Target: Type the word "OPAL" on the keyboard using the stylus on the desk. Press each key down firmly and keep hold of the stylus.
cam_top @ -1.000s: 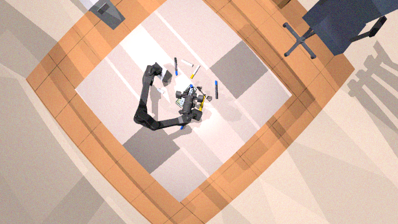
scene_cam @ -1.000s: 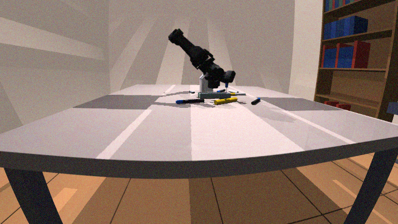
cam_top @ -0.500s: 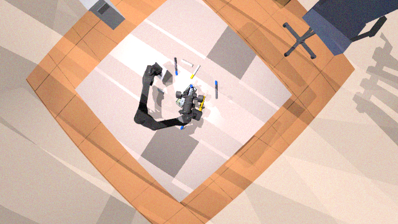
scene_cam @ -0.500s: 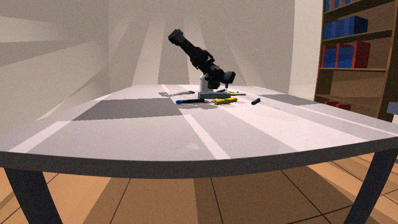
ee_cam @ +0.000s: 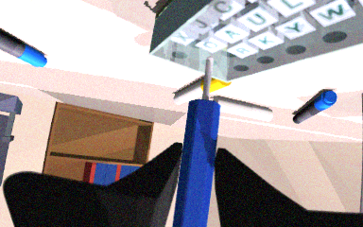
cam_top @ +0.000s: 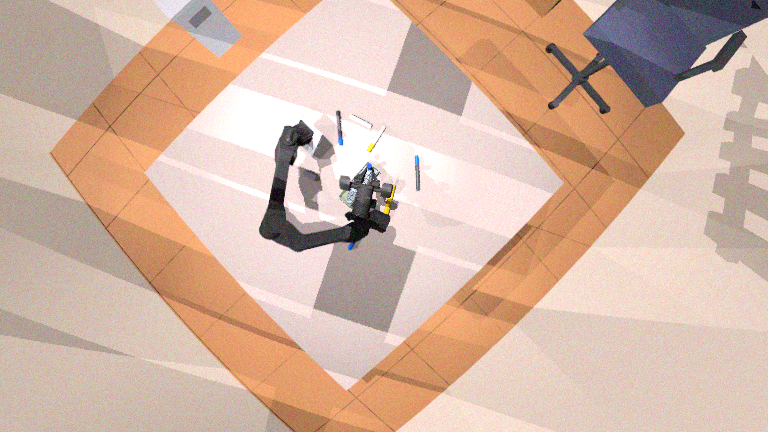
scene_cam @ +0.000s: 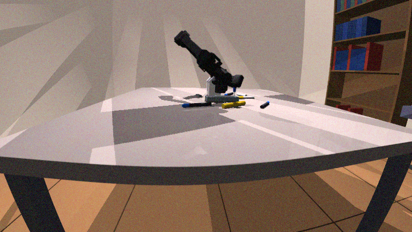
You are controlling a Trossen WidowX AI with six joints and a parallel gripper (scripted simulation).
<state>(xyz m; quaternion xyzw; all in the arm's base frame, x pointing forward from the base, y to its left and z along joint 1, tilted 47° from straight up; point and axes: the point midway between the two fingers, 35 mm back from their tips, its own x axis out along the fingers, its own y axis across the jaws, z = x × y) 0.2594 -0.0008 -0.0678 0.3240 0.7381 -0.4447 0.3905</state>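
The yellow-tipped pen lies 9 cm to the left of my gripper tip, 7 cm below it and 7 cm behind it. Also, from my gripper tip: blue stylus (1 cm below); then yellow marker (14 cm ahead, 7 cm below, 5 cm to the right).
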